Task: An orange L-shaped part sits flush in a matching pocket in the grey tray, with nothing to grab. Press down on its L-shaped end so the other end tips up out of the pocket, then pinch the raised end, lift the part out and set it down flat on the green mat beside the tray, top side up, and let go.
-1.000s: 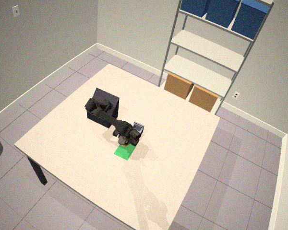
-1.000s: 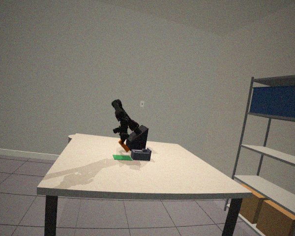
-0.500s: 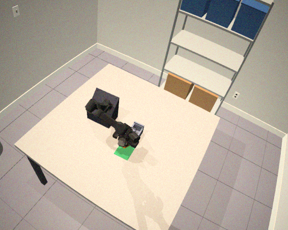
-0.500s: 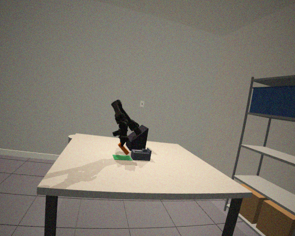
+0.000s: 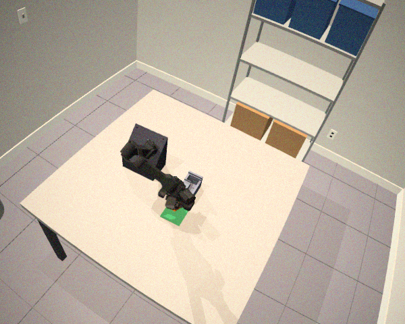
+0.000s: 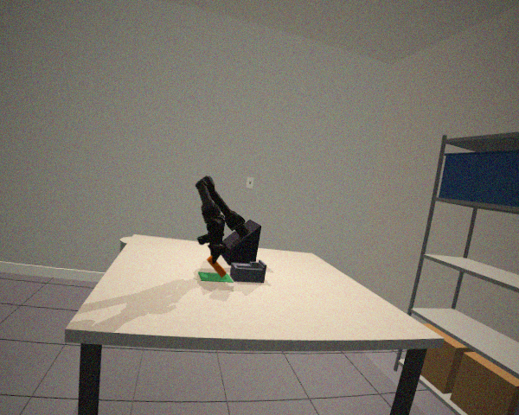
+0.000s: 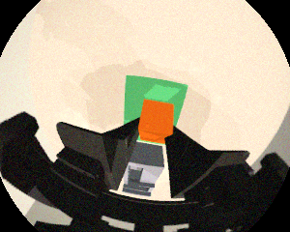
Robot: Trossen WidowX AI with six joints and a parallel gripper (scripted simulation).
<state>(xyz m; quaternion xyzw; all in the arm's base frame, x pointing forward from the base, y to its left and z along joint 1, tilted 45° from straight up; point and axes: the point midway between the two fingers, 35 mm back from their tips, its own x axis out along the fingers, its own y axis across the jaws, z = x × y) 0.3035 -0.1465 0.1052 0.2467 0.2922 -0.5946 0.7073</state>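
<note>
Now: the orange L-shaped part 3 cm to the left of my gripper tip, 3 cm below it and 2 cm behind it. Also, from my gripper tip: green mat 9 cm below, 2 cm to the left.
</note>
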